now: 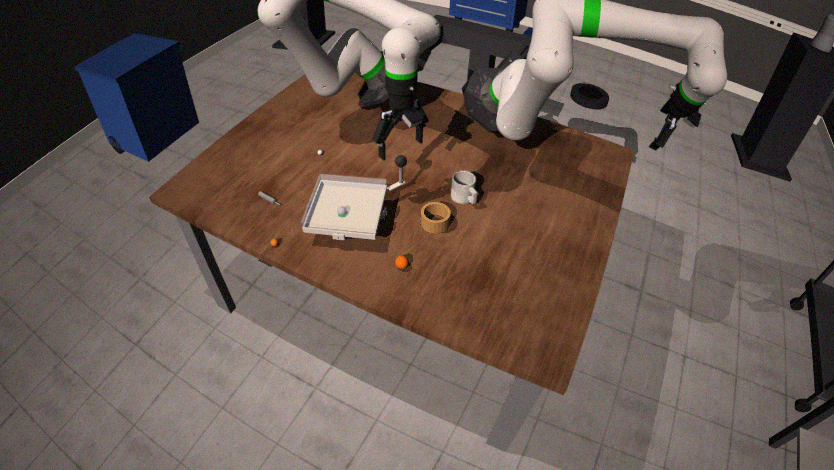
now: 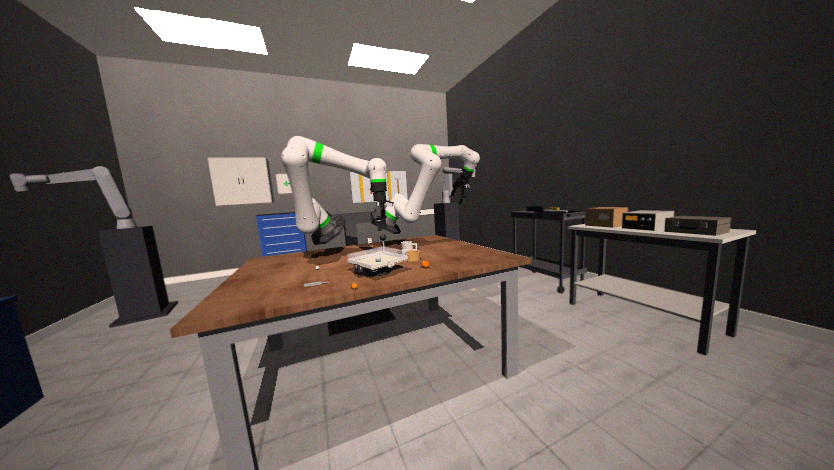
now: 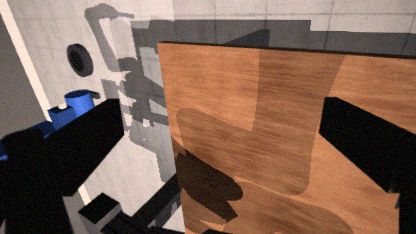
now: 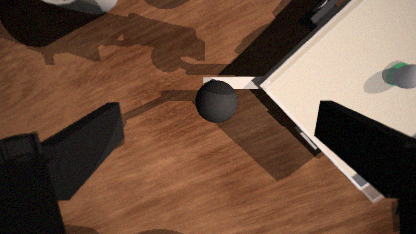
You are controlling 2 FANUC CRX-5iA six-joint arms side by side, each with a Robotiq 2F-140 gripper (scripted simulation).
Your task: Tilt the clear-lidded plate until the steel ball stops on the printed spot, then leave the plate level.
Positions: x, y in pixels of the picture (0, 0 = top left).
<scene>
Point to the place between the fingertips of my left gripper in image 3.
221, 116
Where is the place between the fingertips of my right gripper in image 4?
219, 119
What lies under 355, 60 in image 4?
A clear-lidded plate.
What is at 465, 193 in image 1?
A white mug.
</scene>
